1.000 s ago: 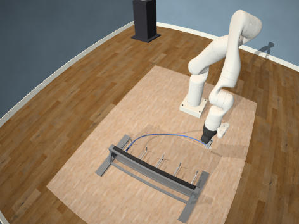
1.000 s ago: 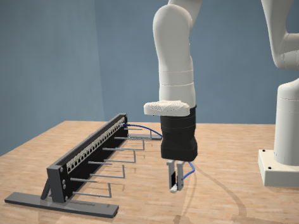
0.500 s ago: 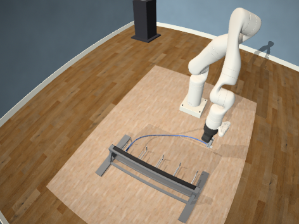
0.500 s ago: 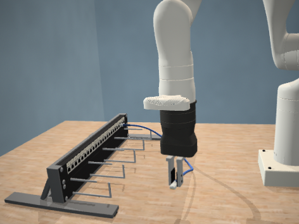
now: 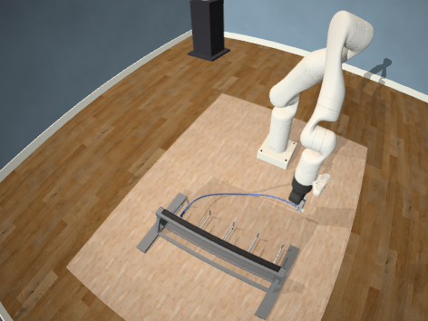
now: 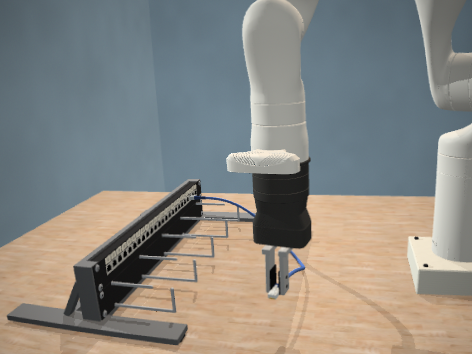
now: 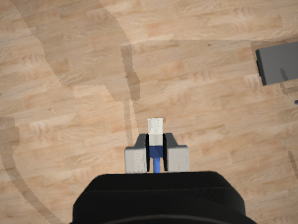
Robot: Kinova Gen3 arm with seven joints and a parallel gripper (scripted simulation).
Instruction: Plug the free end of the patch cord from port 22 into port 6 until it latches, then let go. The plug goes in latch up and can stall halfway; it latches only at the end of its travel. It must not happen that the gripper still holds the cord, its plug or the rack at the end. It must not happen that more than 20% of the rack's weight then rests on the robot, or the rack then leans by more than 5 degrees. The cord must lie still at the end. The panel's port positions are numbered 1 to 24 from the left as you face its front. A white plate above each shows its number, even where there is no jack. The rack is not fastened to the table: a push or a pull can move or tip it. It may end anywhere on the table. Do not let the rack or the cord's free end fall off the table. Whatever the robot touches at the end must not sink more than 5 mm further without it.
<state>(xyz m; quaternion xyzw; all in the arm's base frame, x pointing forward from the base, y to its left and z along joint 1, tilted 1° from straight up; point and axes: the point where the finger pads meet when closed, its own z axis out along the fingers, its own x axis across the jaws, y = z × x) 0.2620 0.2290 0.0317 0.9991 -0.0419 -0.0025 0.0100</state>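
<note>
My gripper is now 1 cm to the right of the white plug and 1 cm above it.
</note>
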